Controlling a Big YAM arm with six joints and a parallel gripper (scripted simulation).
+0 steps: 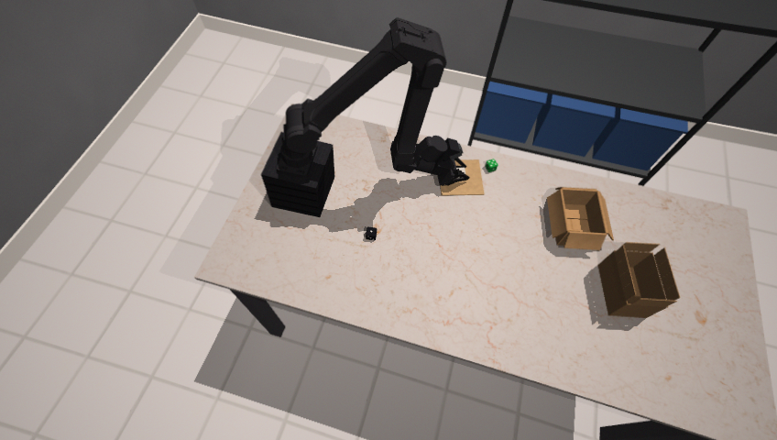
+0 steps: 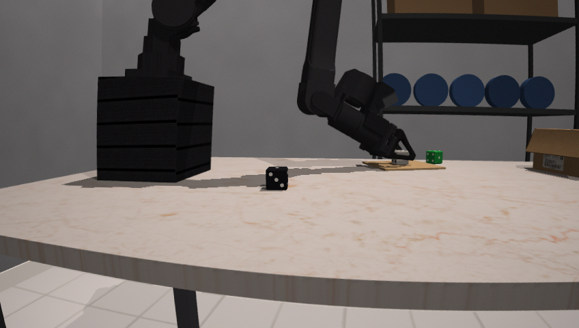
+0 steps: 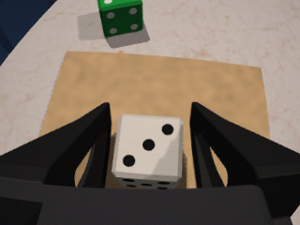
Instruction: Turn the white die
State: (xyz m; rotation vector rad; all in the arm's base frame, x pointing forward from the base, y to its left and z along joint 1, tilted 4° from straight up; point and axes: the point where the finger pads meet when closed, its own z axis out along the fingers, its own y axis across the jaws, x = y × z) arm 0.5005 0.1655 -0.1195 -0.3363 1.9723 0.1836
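The mat lies 10 mm behind my hand, 10 mm to the right of it and 20 mm below it. The rest, counted from my hand: black die: 250 mm behind, 280 mm to the right, 10 mm below; green die: 80 mm ahead, 50 mm to the left, 10 mm below.
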